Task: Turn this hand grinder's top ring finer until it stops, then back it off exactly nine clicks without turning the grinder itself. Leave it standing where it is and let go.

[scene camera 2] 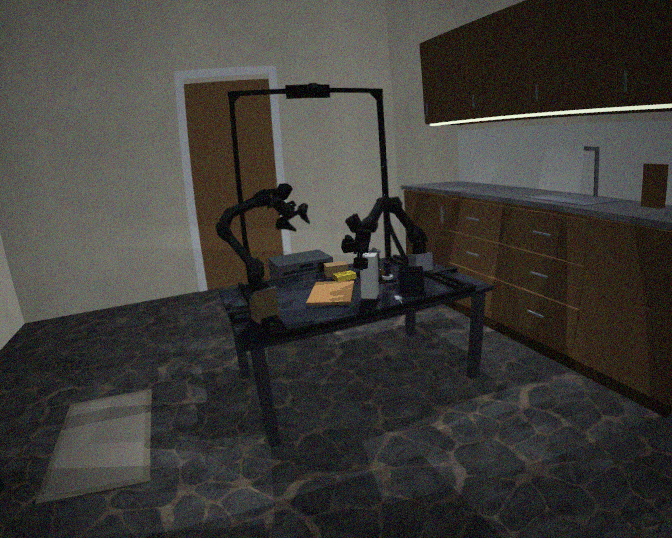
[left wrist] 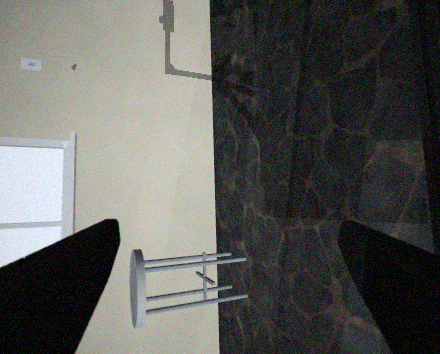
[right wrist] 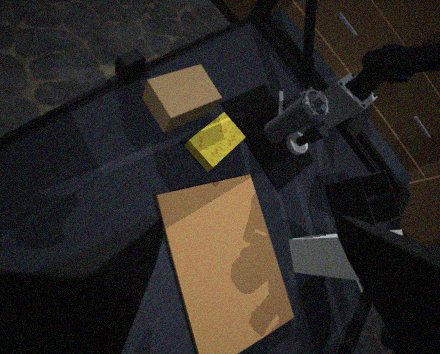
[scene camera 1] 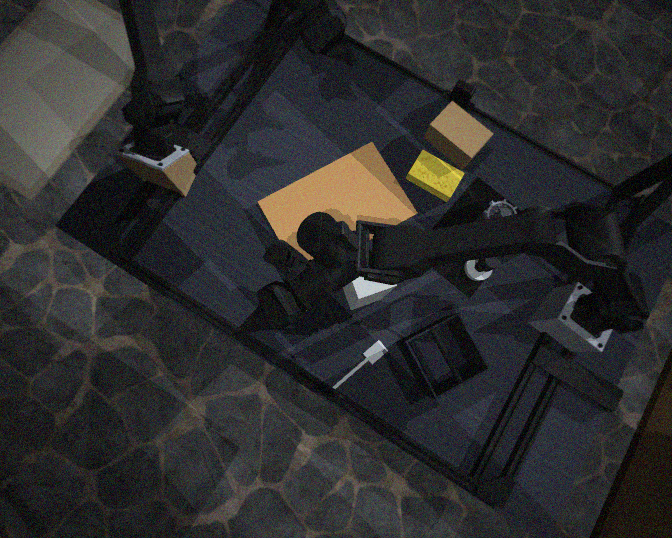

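Seen in the pictures: left gripper, fingertip midpoint: (scene camera 2: 361, 260) (left wrist: 230, 230) (scene camera 1: 252, 323); right gripper, fingertip midpoint: (scene camera 2: 302, 227) (right wrist: 250, 225) (scene camera 1: 348, 50); left arm's base at its link origin: (scene camera 2: 420, 253) (right wrist: 357, 89) (scene camera 1: 589, 315); right arm's base at its link origin: (scene camera 2: 261, 294) (scene camera 1: 153, 150).
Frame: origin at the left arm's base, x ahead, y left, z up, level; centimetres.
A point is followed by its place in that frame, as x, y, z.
The hand grinder (right wrist: 296, 117) @(28.1, -3.3, 0.3) is a grey cylinder with a toothed top ring (right wrist: 315, 102) @(26.4, -3.6, 4.5) (scene camera 1: 500, 208) @(26.5, -4.5, 4.1). It stands on a black mat (right wrist: 254, 109) @(25.7, -10.6, -10.3) near the left arm's base, and in scene camera 1 the arm hides most of it. My left gripper (scene camera 1: 272, 283) (scene camera 2: 350, 242) (left wrist: 230, 230) @(47.1, 41.7, 12.4) is open and empty. It is held level above the table's front, far from the grinder, and faces out into the room. My right gripper (scene camera 2: 299, 214) @(62.5, -0.5, 21.4) (right wrist: 250, 225) @(62.5, -0.5, 21.4) is open and empty, high over the orange board.
An orange board (scene camera 1: 334, 187) @(56.9, 8.4, -9.0) (right wrist: 218, 253) @(54.4, 8.9, -9.0), a yellow sponge (scene camera 1: 435, 173) @(41.2, -8.4, -7.5) (right wrist: 215, 140) @(42.1, -8.6, -7.5) and a cardboard box (scene camera 1: 459, 133) @(42.6, -17.9, -4.5) (right wrist: 180, 93) @(44.6, -18.8, -4.5) lie mid-table. A tall grey carton (scene camera 1: 368, 288) @(36.4, 25.0, 9.5) (scene camera 2: 369, 274) @(38.8, 26.2, 1.2) stands under the left arm. A black open box (scene camera 1: 437, 354) @(16.4, 23.1, -10.1) and a white ring (scene camera 1: 478, 271) @(20.4, 3.5, -8.3) are nearby.
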